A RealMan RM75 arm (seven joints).
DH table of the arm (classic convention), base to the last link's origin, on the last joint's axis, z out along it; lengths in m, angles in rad. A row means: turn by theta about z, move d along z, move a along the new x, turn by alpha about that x. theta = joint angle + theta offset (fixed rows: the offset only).
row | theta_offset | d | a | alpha
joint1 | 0 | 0.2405 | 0 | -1.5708
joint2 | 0 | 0 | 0 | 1.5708
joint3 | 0 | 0.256 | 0 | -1.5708
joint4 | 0 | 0 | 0 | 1.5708
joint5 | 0 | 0.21 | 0 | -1.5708
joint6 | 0 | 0 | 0 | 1.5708
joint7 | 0 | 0.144 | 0 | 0
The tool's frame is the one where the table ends.
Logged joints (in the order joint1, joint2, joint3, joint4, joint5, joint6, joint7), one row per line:
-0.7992, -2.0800, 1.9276, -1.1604, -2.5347, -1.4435, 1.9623
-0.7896, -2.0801, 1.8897, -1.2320, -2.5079, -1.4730, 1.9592
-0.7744, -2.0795, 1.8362, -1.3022, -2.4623, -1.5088, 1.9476
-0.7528, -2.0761, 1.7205, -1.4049, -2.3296, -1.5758, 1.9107
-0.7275, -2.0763, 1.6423, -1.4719, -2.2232, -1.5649, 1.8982
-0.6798, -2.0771, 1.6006, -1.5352, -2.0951, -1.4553, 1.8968
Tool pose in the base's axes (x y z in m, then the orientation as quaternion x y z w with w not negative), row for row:
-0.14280, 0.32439, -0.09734, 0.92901, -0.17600, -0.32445, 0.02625
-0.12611, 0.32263, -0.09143, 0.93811, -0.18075, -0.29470, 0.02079
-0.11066, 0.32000, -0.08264, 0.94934, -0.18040, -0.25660, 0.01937
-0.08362, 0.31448, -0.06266, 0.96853, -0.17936, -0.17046, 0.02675
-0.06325, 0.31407, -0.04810, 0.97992, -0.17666, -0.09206, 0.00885
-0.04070, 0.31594, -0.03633, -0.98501, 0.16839, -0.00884, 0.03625
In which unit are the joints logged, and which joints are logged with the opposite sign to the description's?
The joints are logged in radians. Opposite sign: joint4, joint5, joint6, joint7.
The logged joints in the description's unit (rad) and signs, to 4 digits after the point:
-0.7992, -2.0800, 1.9276, 1.1604, 2.5347, 1.4435, -1.9623
-0.7896, -2.0801, 1.8897, 1.2320, 2.5079, 1.4730, -1.9592
-0.7744, -2.0795, 1.8362, 1.3022, 2.4623, 1.5088, -1.9476
-0.7528, -2.0761, 1.7205, 1.4049, 2.3296, 1.5758, -1.9107
-0.7275, -2.0763, 1.6423, 1.4719, 2.2232, 1.5649, -1.8982
-0.6798, -2.0771, 1.6006, 1.5352, 2.0951, 1.4553, -1.8968

